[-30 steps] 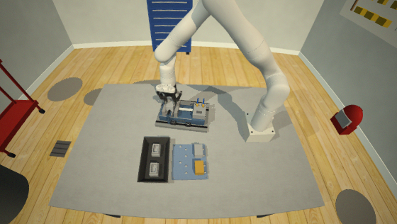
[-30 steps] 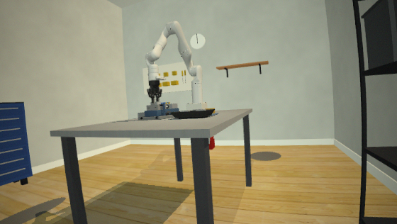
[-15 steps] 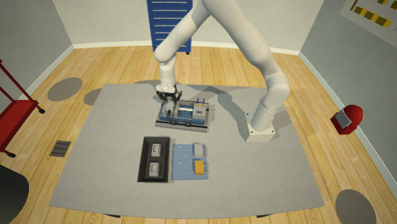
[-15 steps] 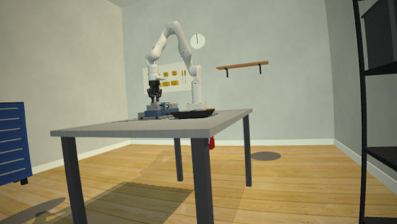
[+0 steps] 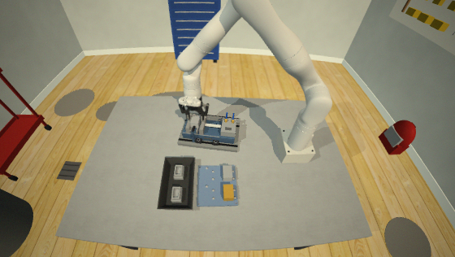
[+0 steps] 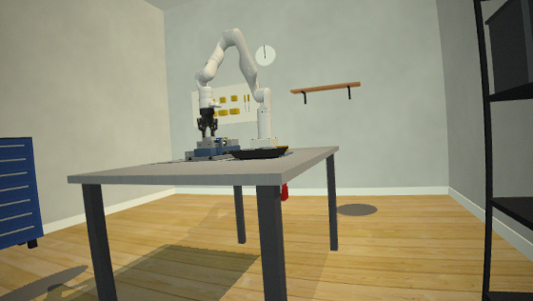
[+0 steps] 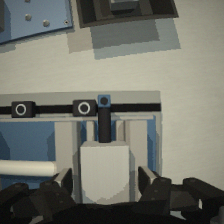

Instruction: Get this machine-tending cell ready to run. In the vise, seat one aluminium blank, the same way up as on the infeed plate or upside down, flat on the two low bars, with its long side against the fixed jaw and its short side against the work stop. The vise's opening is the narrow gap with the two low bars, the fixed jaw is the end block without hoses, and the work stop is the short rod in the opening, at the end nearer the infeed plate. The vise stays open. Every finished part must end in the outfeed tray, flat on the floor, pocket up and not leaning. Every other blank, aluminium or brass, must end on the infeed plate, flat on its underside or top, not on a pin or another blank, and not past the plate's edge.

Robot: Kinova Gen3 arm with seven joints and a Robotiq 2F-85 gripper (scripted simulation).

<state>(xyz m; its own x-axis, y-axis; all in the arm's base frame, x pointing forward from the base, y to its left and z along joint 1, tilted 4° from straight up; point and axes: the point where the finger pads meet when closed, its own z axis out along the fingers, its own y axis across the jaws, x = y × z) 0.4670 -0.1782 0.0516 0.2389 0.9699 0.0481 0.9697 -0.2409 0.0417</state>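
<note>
Right now my hand is 8 cm above the vise, 7 cm past it and 2 cm to the right of it. Round my hand: hose block 16 cm behind, 4 cm to the left, 4 cm below; brass blank 35 cm to the left, 12 cm behind, 9 cm below.
</note>
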